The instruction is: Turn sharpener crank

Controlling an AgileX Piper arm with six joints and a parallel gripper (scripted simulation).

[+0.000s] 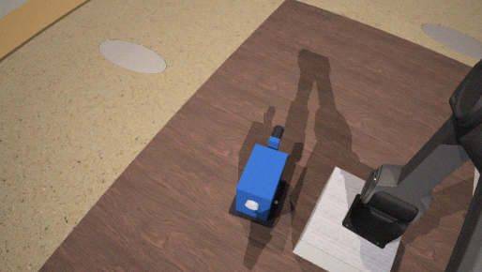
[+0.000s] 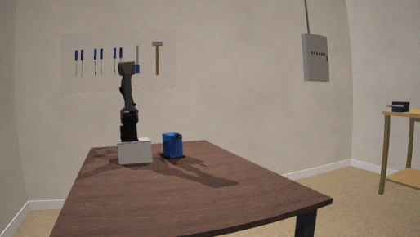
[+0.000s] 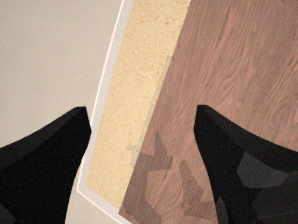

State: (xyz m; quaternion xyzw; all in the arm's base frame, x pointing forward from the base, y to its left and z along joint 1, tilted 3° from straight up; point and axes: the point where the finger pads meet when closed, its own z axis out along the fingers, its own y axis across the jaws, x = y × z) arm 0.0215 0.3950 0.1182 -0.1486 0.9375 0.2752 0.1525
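The dark grey cylindrical knob is 460 mm to the right of my hand, 230 mm ahead of it and 80 mm below it.
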